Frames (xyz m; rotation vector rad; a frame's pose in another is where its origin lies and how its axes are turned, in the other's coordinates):
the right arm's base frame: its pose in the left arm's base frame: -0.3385 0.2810 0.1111 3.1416 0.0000 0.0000
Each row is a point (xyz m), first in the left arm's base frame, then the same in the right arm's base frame.
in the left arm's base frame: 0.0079 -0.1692 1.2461
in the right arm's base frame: 0.3464 0.4502 -1.1350
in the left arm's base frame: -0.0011 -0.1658 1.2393
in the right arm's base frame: 0.3374 0.4468 -1.1282
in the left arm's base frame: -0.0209 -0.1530 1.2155
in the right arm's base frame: 0.3176 0.4340 -1.1044
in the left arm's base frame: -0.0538 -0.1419 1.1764
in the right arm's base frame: 0.2847 0.4229 -1.0653
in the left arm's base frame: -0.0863 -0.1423 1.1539
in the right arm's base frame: 0.2522 0.4233 -1.0428
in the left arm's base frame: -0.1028 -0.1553 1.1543
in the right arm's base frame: 0.2357 0.4363 -1.0432
